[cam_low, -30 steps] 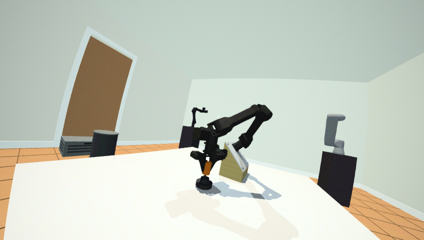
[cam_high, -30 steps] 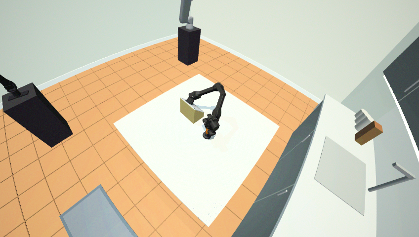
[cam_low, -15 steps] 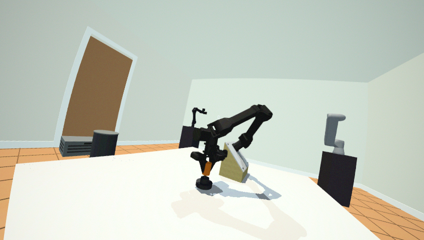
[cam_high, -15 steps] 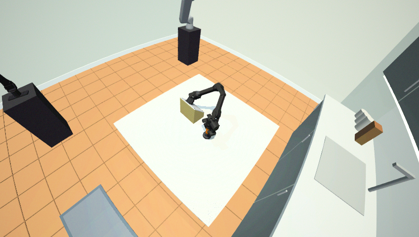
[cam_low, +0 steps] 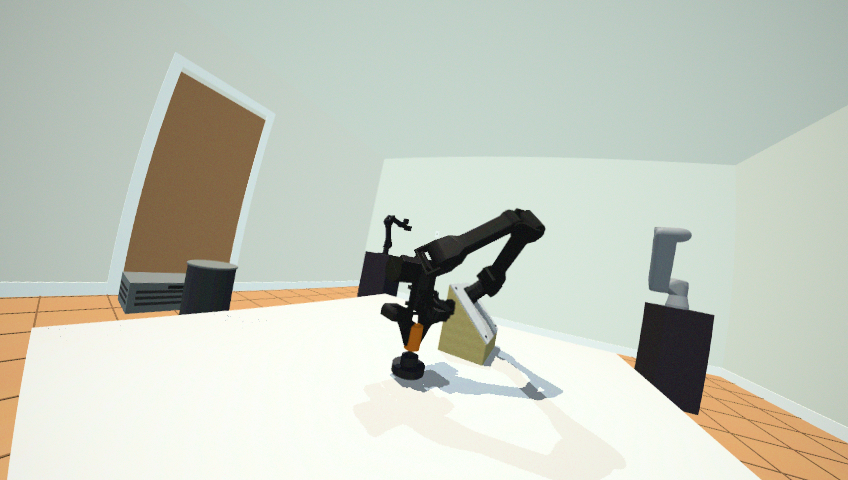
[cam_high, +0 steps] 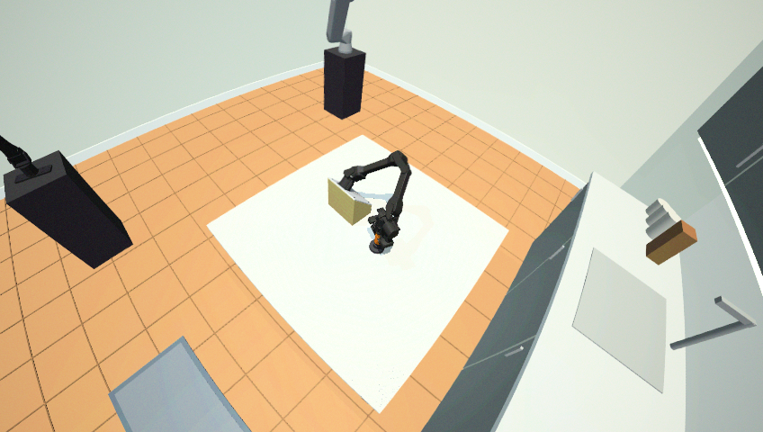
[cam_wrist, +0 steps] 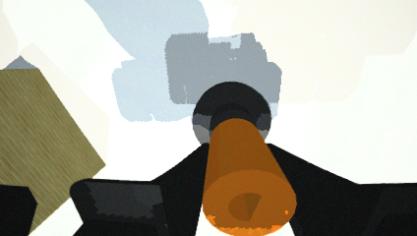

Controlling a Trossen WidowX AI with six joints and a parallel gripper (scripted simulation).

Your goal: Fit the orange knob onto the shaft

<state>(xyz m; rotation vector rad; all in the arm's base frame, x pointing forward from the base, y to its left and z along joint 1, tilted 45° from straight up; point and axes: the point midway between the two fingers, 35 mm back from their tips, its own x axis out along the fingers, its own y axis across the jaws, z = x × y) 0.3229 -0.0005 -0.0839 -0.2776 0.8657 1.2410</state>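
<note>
The orange knob lies 20 mm above my gripper tip. Round my gripper tip: dark round pedestal: 40 mm below.
</note>
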